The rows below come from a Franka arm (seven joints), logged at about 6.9 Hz.
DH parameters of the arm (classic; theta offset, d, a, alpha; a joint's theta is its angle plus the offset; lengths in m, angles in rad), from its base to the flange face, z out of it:
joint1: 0 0.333 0 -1.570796
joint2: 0 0 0 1.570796
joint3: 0 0.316 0.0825 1.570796
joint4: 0 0 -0.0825 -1.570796
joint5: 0 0.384 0 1.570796
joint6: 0 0 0.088 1.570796
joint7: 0 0.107 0 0
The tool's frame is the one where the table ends.
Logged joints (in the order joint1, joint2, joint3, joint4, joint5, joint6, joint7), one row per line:
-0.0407 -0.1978 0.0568 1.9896 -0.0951 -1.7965 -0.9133
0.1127 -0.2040 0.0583 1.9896 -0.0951 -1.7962 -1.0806
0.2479 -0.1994 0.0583 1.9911 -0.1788 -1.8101 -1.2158
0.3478 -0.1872 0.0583 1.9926 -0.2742 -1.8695 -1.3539
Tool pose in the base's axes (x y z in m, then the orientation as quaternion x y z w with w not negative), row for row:
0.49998 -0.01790 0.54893 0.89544 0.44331 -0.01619 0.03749
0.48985 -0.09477 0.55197 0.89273 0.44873 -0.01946 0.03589
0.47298 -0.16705 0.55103 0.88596 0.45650 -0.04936 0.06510
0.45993 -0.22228 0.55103 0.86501 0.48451 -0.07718 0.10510
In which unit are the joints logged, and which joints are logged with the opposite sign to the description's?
The joints are logged in radians. Opposite sign: joint1, joint3, joint4, joint6.
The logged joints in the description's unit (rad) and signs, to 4 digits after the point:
0.0407 -0.1978 -0.0568 -1.9896 -0.0951 1.7965 -0.9133
-0.1127 -0.2040 -0.0583 -1.9896 -0.0951 1.7962 -1.0806
-0.2479 -0.1994 -0.0583 -1.9911 -0.1788 1.8101 -1.2158
-0.3478 -0.1872 -0.0583 -1.9926 -0.2742 1.8695 -1.3539

